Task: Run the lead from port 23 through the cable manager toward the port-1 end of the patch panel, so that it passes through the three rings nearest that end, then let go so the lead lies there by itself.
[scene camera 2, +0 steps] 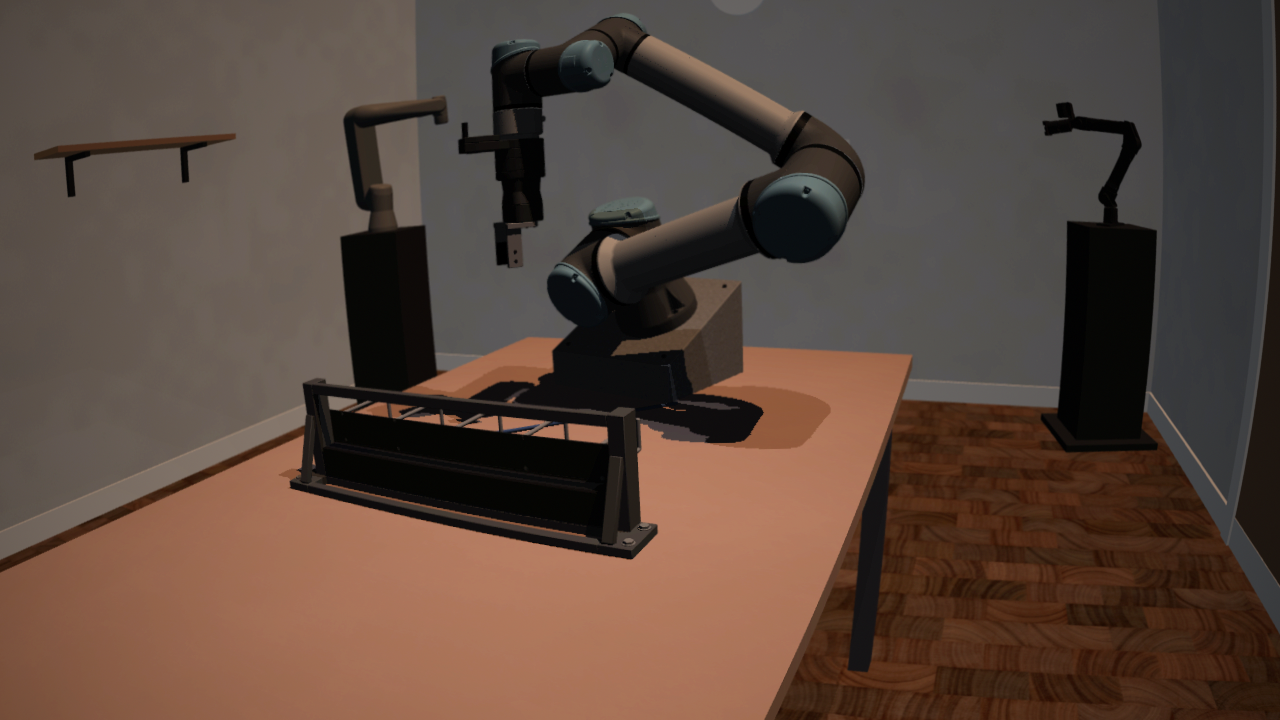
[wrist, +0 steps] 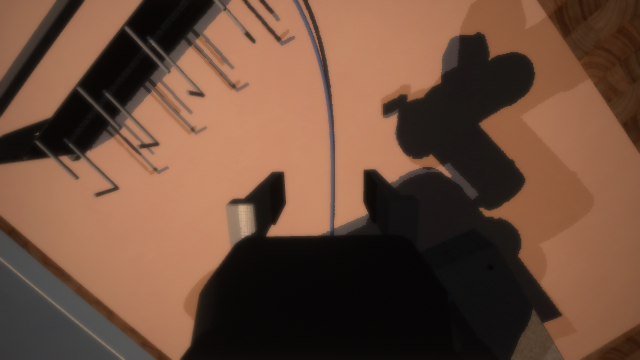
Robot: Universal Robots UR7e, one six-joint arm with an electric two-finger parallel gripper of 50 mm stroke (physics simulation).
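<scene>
The blue lead point(wrist: 331, 125) runs over the table in a long curve, from the top of the wrist view down between the fingers until the gripper body hides it. A bit of blue point(scene camera 2: 517, 431) shows behind the panel. The black patch panel point(scene camera 2: 456, 474) point(wrist: 107, 82) stands in its frame. Wire rings point(wrist: 131, 118) of the cable manager stick out from it; the lead runs outside those in view. Port numbers cannot be read. My gripper point(scene camera 2: 509, 261) point(wrist: 324, 187) is open and empty, high above the table and the lead, behind the panel.
The panel's grey frame point(scene camera 2: 465, 399) has a top bar and a foot bolted to the table point(scene camera 2: 501, 626). The robot's base block point(scene camera 2: 716, 335) stands behind the panel. The arm's dark shadow point(wrist: 450, 115) falls on the table. Two other arms stand on black pedestals point(scene camera 2: 389, 308) point(scene camera 2: 1108, 331) off the table.
</scene>
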